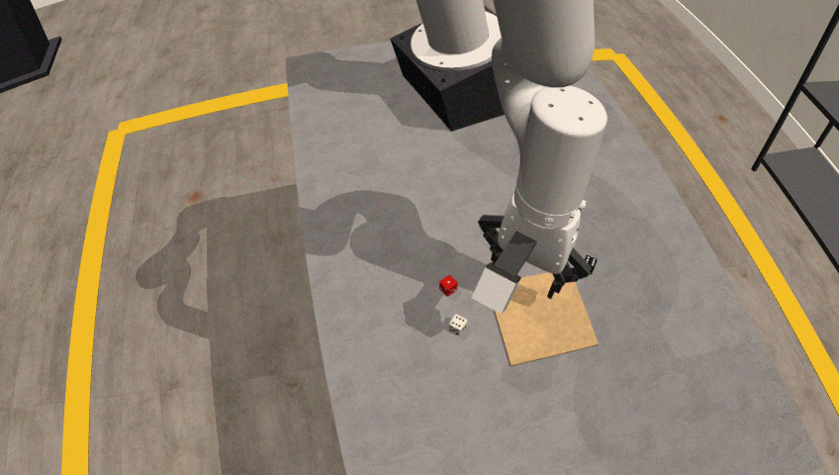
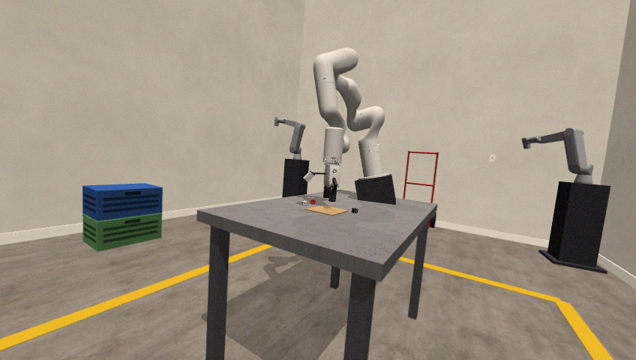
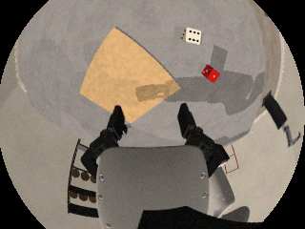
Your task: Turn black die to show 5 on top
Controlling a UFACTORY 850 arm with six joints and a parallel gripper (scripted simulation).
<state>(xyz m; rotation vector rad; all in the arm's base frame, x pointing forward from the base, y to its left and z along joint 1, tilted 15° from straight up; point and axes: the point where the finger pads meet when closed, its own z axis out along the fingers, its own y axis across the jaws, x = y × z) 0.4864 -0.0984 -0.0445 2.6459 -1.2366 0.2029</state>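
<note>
Right now the black die is 12 cm to the left of my hand and 4 cm below it. From my hand the other things lie so: white die: 11 cm to the right, 4 cm below, 2 cm ahead; then mat: 5 cm below, 5 cm ahead, 1 cm to the left; then red die: 10 cm to the right, 4 cm below, 4 cm behind.
</note>
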